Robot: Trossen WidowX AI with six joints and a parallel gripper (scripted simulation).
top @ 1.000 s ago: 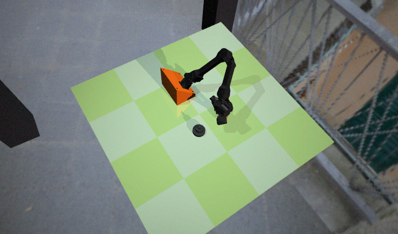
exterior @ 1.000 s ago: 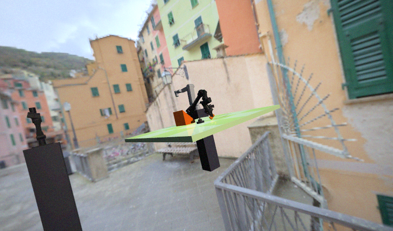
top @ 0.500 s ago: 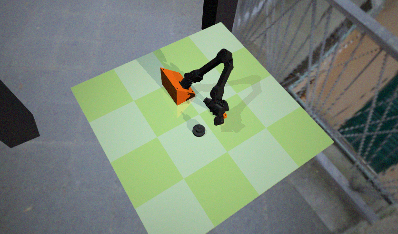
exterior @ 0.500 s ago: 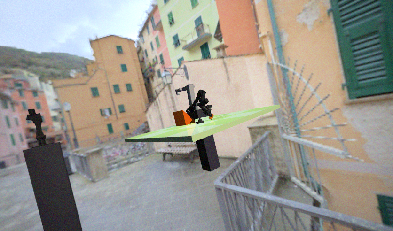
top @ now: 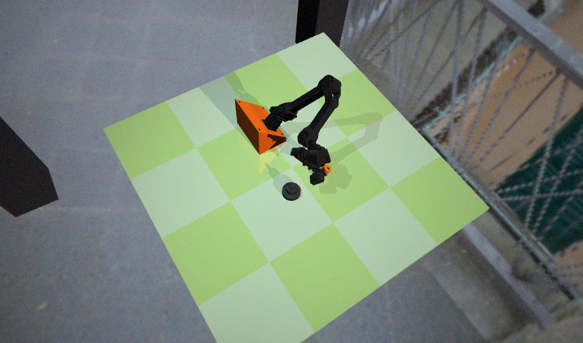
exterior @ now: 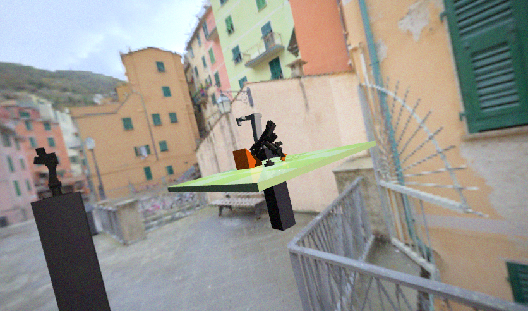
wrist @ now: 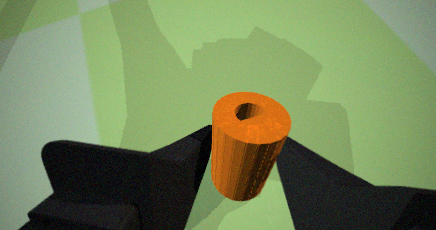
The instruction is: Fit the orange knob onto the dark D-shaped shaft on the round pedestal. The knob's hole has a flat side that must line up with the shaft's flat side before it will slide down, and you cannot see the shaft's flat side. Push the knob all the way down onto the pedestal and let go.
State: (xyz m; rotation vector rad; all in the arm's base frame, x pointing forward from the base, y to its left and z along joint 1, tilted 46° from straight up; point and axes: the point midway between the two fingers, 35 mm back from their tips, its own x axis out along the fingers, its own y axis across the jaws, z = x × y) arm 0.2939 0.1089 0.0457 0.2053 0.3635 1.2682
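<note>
My gripper tip is now 18 cm to the left of the dark round pedestal and 1 cm short of it. Also, from my gripper tip: orange knob: 1 cm to the right.
</note>
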